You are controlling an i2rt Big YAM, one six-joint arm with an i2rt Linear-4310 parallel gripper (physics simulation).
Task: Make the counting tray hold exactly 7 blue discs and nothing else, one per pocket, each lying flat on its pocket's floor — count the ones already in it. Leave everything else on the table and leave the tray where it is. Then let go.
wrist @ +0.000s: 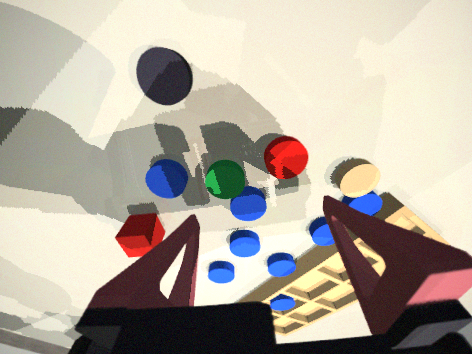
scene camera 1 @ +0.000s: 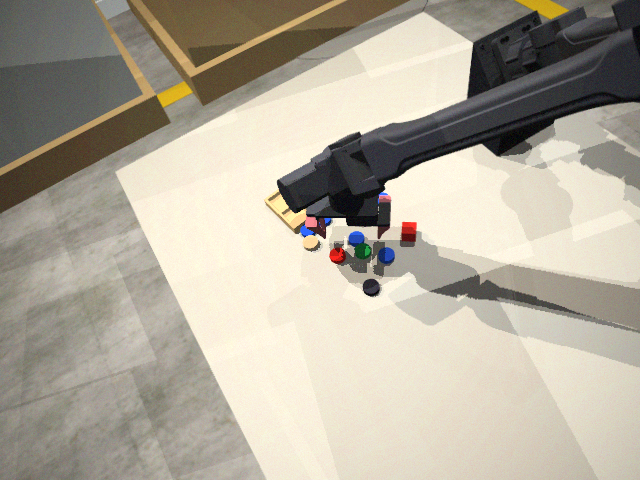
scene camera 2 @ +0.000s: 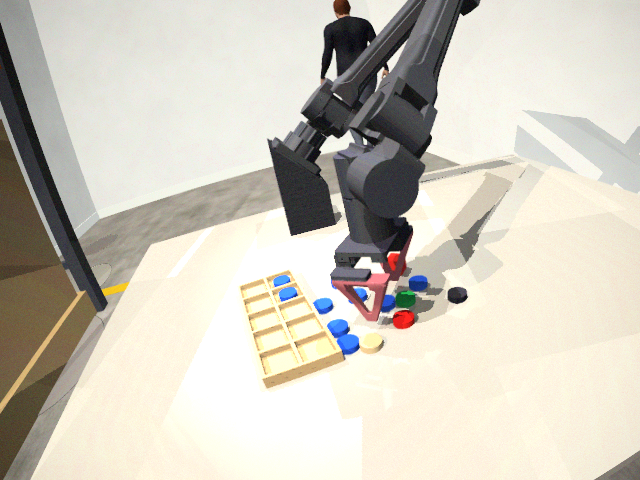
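Note:
The wooden tray has two rows of pockets. Two blue discs lie in adjacent pockets of one row, at the far end in scene camera 2. Several blue discs lie loose beside the tray, among them one close against the green disc, and one farther out. My gripper is open and empty, low over the loose discs; its fingers partly hide some.
A red disc, a red cube, a tan disc and a black disc lie around the blue discs. The tan disc is beside the tray's near corner.

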